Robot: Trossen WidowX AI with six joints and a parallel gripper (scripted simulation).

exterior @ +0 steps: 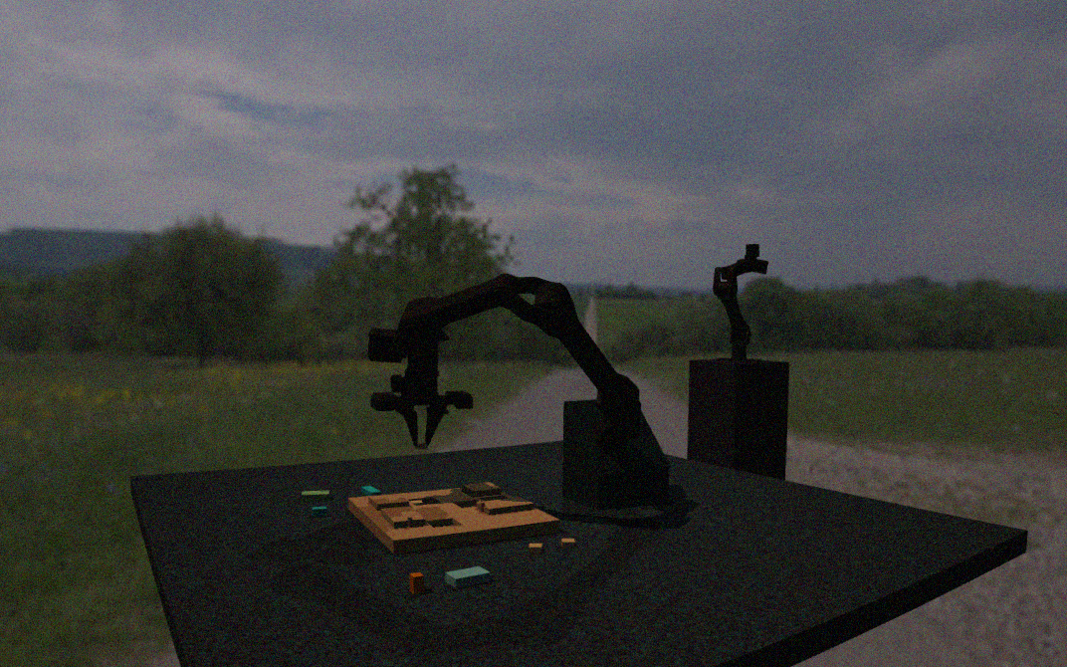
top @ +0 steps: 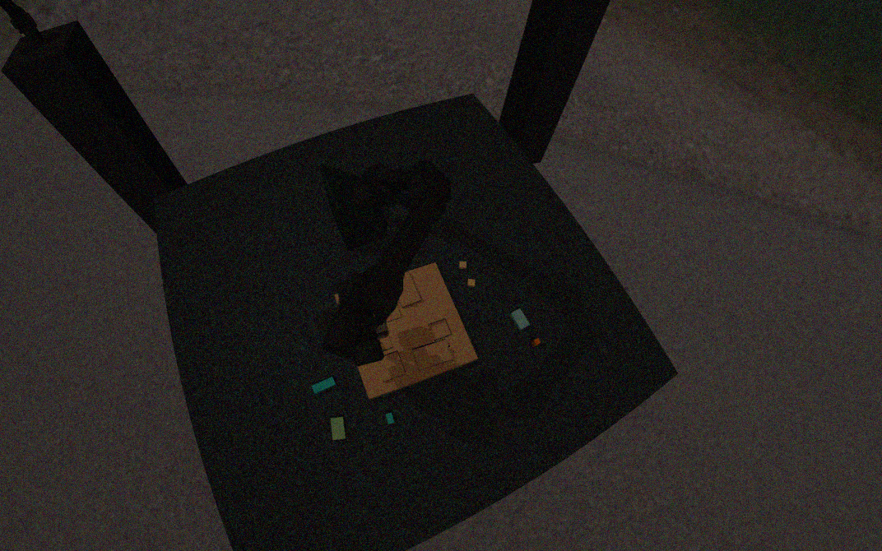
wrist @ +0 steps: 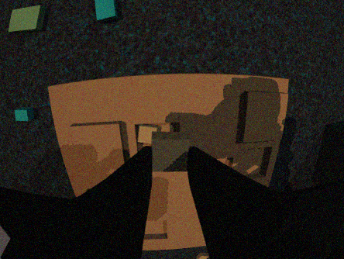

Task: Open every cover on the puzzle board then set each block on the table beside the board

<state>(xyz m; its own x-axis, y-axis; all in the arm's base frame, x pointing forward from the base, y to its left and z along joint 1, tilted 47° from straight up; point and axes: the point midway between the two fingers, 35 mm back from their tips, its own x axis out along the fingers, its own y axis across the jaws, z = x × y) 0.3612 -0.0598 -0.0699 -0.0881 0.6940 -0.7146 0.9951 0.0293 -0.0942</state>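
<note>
Now: gripper tip 100 mm above the tan puzzle board, 90 mm to the right of it and 20 mm past it. The rest, counted from my gripper tip: pale teal block: 420 mm to the left, 110 mm below, 70 mm ahead; green block: 180 mm ahead, 130 mm to the right, 110 mm below; small teal block: 200 mm ahead, 110 mm below.
</note>
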